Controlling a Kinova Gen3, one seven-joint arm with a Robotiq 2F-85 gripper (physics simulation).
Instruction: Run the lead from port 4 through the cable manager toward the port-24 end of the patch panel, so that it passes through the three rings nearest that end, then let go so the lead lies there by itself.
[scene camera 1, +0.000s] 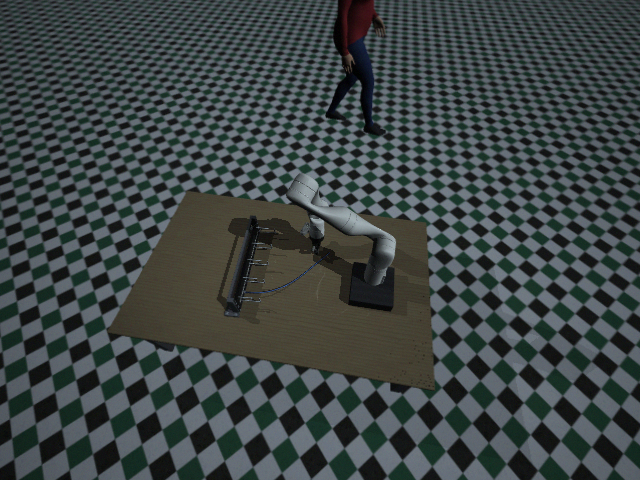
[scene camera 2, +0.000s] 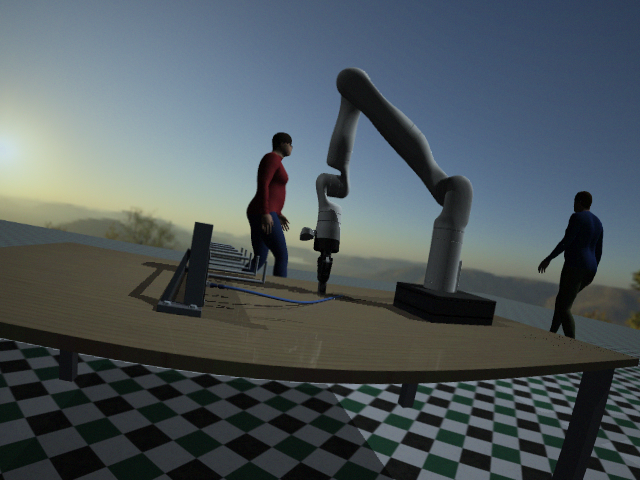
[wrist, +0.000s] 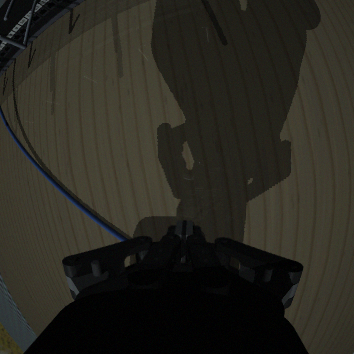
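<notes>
The dark patch panel (scene camera 1: 242, 263) (scene camera 2: 199, 258) (wrist: 21, 22) stands upright on the wooden table (scene camera 1: 310, 341) (scene camera 2: 320, 346), with several metal rings (scene camera 1: 257, 264) (scene camera 2: 230, 258) sticking out of its front. The blue lead (scene camera 1: 289, 282) (scene camera 2: 269, 296) (wrist: 53, 180) leaves the panel near its near end and curves across the table, outside the rings. My gripper (scene camera 1: 316, 253) (scene camera 2: 322, 290) (wrist: 184, 229) is shut, pointing down with its tips at the table, right at the lead's free end. The end itself is hidden under the finger links, and no lead shows between the tips.
The arm's dark base (scene camera 1: 371, 294) (scene camera 2: 444, 306) sits on the table right of the gripper. A person in red (scene camera 1: 356, 62) (scene camera 2: 270, 201) walks on the checkered floor behind the table. Another person in blue (scene camera 2: 573, 258) stands to the right.
</notes>
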